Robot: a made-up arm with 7 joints. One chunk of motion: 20 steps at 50 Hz.
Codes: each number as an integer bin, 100 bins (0 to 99) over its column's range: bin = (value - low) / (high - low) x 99, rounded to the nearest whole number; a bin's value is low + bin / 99 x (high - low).
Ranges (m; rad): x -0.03..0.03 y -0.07..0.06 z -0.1..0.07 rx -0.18..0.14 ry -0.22..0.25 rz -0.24..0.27
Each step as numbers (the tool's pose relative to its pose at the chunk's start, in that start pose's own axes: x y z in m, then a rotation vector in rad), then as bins.
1 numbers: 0.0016 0.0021 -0.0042 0.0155 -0.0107 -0.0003
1 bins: 52 55 56 60 44 47
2 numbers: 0.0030 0.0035 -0.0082 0.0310 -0.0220 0.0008
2 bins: 54 56 53 65 42 47
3 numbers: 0.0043 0.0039 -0.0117 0.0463 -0.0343 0.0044
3 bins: 57 56 51 70 39 47
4 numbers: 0.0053 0.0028 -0.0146 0.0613 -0.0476 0.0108
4 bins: 58 55 50 75 36 49
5 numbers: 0.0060 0.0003 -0.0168 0.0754 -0.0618 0.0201
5 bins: 59 54 48 79 33 50
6 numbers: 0.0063 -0.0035 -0.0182 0.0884 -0.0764 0.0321
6 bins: 60 51 48 83 30 53
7 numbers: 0.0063 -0.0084 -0.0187 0.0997 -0.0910 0.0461
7 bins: 60 47 47 87 27 56
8 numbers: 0.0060 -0.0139 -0.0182 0.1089 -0.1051 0.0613
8 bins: 59 43 48 89 24 58
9 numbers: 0.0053 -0.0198 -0.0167 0.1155 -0.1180 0.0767
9 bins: 58 38 49 91 21 61
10 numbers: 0.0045 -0.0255 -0.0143 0.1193 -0.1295 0.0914
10 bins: 57 34 50 93 19 64
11 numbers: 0.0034 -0.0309 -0.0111 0.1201 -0.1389 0.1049
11 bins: 55 30 52 93 17 67
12 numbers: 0.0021 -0.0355 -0.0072 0.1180 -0.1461 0.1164
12 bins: 53 26 54 92 16 69
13 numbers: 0.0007 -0.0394 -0.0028 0.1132 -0.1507 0.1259
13 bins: 51 23 57 91 15 71
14 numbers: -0.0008 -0.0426 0.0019 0.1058 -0.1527 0.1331
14 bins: 48 21 59 88 14 72
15 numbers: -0.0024 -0.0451 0.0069 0.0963 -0.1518 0.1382
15 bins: 46 19 62 85 14 73
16 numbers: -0.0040 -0.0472 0.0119 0.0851 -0.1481 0.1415
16 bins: 43 17 65 82 15 74
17 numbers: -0.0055 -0.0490 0.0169 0.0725 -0.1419 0.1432
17 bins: 40 16 68 78 16 74
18 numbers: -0.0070 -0.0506 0.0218 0.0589 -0.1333 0.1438
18 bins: 38 15 71 74 18 75
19 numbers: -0.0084 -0.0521 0.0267 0.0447 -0.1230 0.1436
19 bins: 36 14 74 70 20 74
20 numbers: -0.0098 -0.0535 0.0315 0.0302 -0.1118 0.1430
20 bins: 33 13 77 65 23 74
